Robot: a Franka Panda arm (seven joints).
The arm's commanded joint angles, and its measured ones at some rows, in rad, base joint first. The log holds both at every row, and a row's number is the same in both.
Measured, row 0:
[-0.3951 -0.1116 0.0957 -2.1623 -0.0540 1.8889 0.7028]
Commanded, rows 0 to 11:
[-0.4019 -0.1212 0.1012 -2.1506 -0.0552 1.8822 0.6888]
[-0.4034 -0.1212 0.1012 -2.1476 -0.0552 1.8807 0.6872]
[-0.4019 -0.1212 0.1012 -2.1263 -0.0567 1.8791 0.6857]
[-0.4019 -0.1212 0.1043 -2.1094 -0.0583 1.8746 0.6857]
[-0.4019 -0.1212 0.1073 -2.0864 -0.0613 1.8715 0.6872]
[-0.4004 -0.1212 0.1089 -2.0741 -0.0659 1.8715 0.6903]
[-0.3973 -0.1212 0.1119 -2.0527 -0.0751 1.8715 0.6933]
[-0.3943 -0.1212 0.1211 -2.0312 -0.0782 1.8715 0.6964]
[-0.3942 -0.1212 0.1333 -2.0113 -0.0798 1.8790 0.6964]
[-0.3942 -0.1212 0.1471 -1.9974 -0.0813 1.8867 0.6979]
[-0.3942 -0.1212 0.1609 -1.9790 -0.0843 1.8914 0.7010]
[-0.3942 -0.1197 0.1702 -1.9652 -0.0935 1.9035 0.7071]
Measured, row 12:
[-0.3908 -0.1179 0.1307 -2.0140 -0.0620 1.8887 0.7028]
